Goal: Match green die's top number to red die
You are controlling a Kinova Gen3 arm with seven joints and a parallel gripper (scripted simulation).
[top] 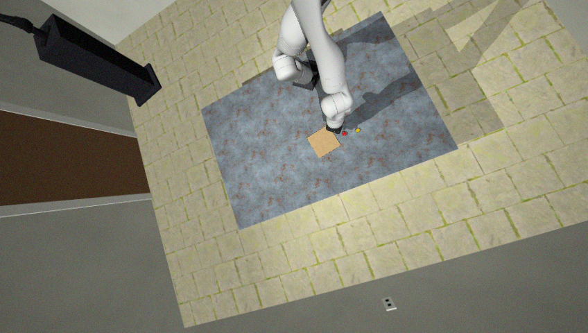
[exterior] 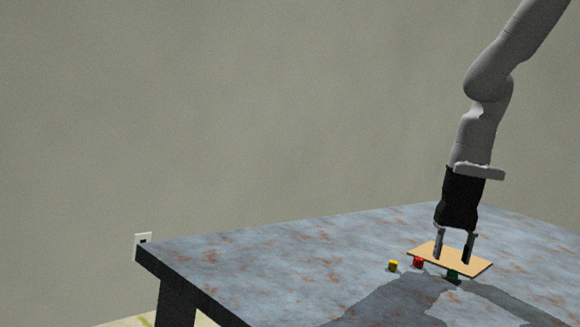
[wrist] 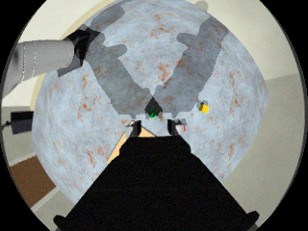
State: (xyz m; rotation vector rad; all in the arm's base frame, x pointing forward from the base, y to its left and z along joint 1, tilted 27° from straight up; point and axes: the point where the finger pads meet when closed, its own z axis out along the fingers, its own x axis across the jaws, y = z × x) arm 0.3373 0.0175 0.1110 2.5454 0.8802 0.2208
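Now: the green die 4 cm below my hand, 2 cm to the left of it and 1 cm behind it. From my hand the other things lie so: red die (5 cm ahead, 4 cm below, 2 cm to the left); then tan mat (9 cm to the right, 4 cm below, 2 cm ahead); then yellow die (9 cm to the left, 8 cm ahead, 4 cm below).
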